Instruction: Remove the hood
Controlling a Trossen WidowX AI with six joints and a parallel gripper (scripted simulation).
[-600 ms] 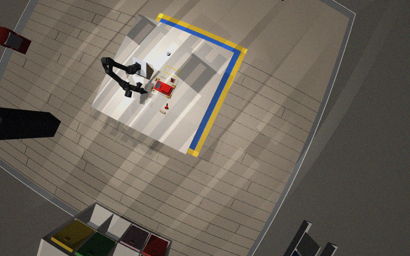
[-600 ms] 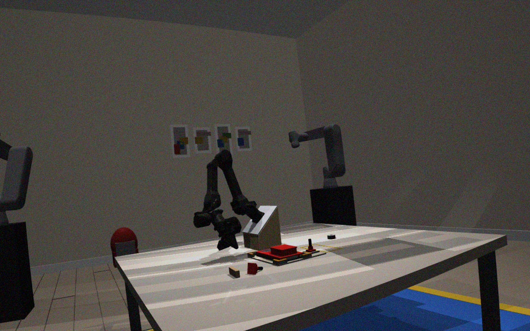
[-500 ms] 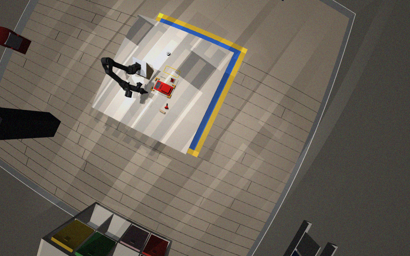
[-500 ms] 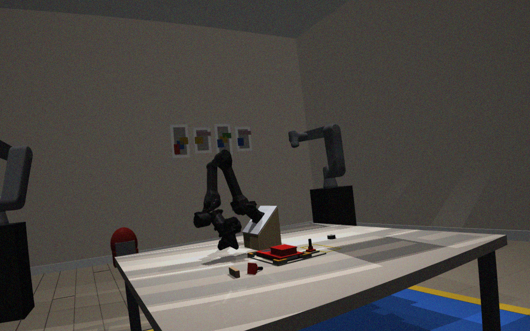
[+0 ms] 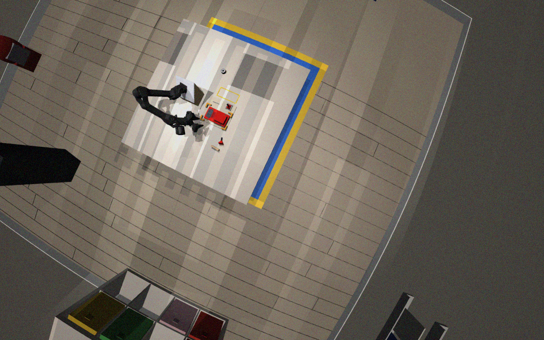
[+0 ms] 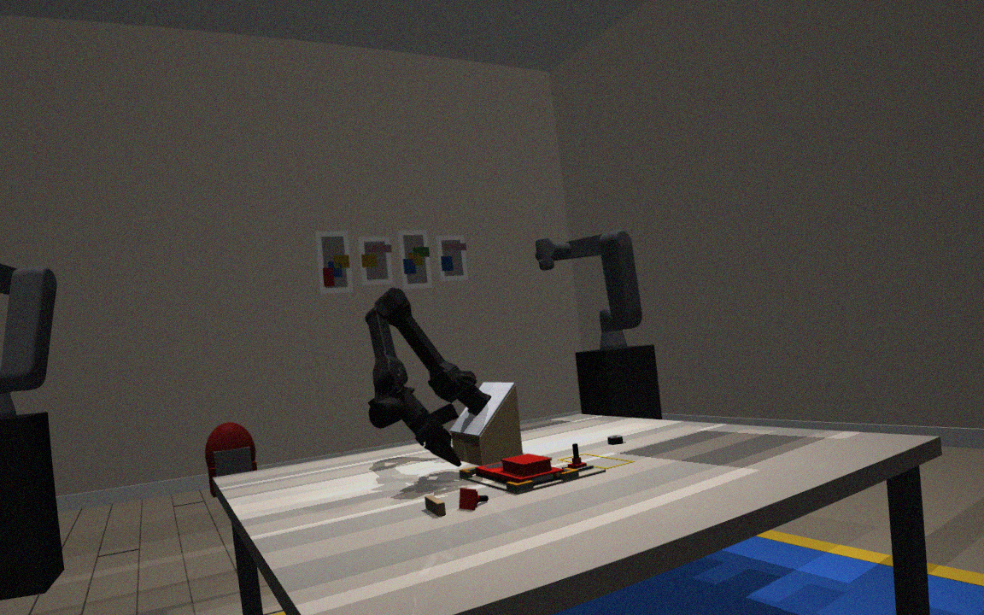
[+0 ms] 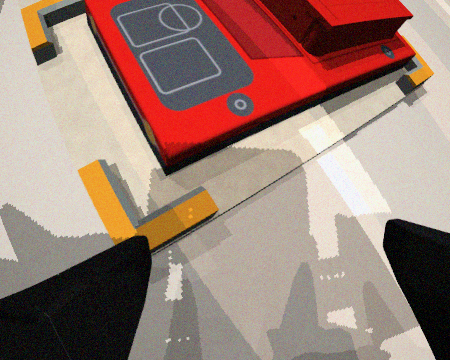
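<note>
Now: gripper tip 120 mm short of the hood and 110 mm to the right of it. Also, from my gripper tip: tan block 210 mm ahead, 120 mm to the right, 30 mm below; then black disc 100 mm behind, 480 mm to the left, 30 mm below.
</note>
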